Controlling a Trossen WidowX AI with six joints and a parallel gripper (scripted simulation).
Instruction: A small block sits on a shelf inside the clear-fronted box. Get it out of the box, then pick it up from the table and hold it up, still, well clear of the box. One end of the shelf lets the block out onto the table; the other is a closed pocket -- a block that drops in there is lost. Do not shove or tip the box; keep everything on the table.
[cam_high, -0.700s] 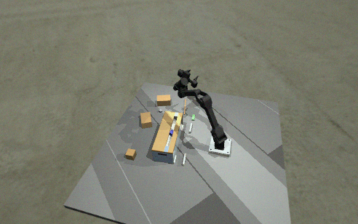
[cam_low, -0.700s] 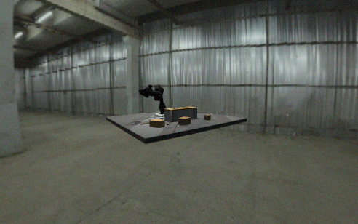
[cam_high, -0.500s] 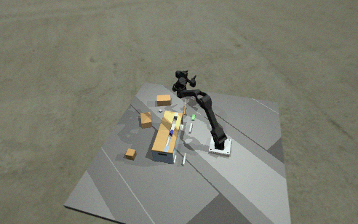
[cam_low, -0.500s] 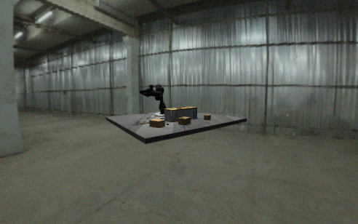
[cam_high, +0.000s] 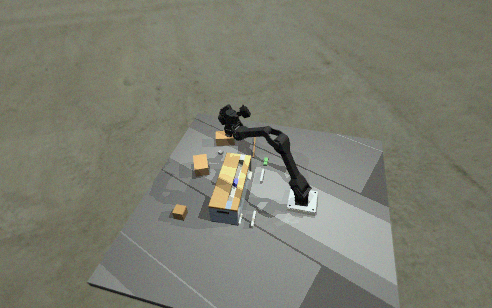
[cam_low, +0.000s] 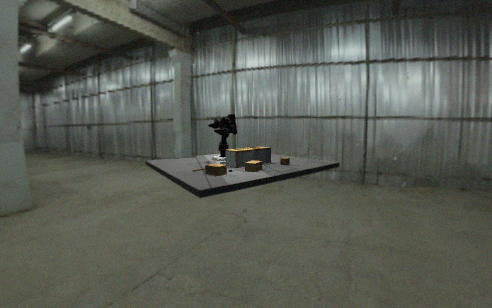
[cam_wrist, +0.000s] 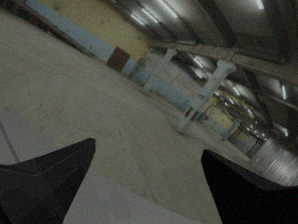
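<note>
The blue block lies 380 mm to the left of my gripper tip, 220 mm below it and 80 mm behind it. Also, from my gripper tip: green patch (300 mm below, 200 mm behind, 110 mm to the left); then thin stick (300 mm below, 100 mm behind, 10 mm to the right).
</note>
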